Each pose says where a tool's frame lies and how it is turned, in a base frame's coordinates. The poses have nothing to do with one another.
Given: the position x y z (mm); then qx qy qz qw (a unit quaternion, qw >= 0).
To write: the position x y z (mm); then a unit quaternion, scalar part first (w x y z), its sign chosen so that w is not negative. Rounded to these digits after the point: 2 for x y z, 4 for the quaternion.
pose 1, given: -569.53 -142.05 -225.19 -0.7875 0.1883 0.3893 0.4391
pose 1, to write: -569.53 -142.05 -225.19 0.4391 -0.7875 0.1883 0.3893
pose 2, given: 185.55 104.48 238.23 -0.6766 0.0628 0.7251 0.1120
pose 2, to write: 185.55 104.48 238.23 0.1120 -0.6766 0.0628 0.7251
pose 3, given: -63.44 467.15 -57.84 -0.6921 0.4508 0.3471 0.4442
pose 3, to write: -63.44 467.15 -57.84 0.4442 -0.6921 0.4508 0.3471
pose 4, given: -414.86 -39.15 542.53 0.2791 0.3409 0.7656 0.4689
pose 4, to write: -414.86 -39.15 542.53 0.4689 0.2791 0.3409 0.7656
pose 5, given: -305.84 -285.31 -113.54 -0.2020 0.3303 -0.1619 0.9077
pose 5, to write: -305.84 -285.31 -113.54 0.9077 -0.2020 0.3303 -0.1619
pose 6, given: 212.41 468.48 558.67 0.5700 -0.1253 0.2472 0.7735
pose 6, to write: 212.41 468.48 558.67 0.7735 0.5700 -0.1253 0.2472
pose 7, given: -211.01 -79.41 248.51 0.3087 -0.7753 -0.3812 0.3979
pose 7, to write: -211.01 -79.41 248.51 0.3979 0.3087 -0.7753 -0.3812
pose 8, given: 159.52 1.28 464.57 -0.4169 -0.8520 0.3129 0.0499
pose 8, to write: 159.52 1.28 464.57 0.0499 -0.4169 -0.8520 0.3129
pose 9, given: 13.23 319.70 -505.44 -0.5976 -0.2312 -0.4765 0.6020
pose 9, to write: 13.23 319.70 -505.44 0.6020 -0.5976 -0.2312 -0.4765
